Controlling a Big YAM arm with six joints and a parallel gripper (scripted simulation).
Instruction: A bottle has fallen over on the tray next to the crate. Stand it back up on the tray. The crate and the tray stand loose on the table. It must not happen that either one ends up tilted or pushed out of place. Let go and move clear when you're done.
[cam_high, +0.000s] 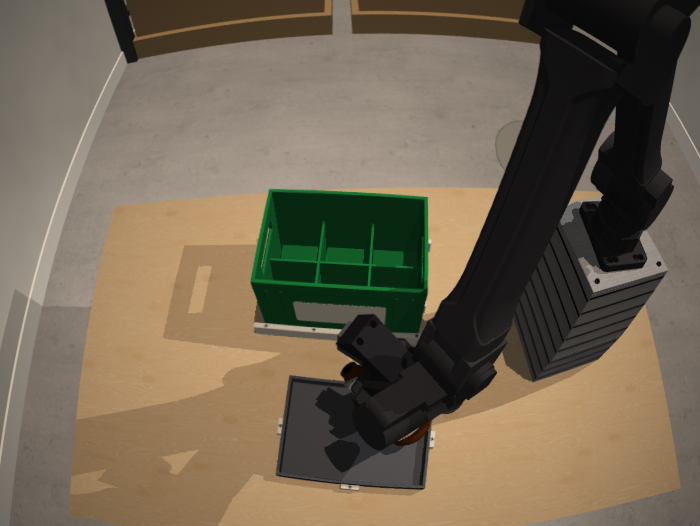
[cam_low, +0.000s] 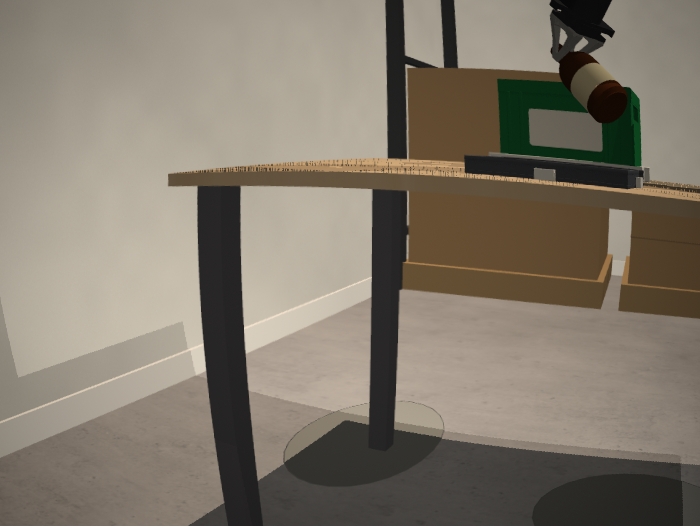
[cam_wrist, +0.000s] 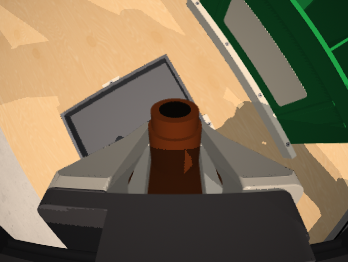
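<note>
Right now my hand is 3 cm to the right of the brown bottle, 3 cm past it and 3 cm above it. The rest, counted from my hand: dark tray (19 cm below, 4 cm to the left, 1 cm ahead); green crate (25 cm to the right, 11 cm below).
</note>
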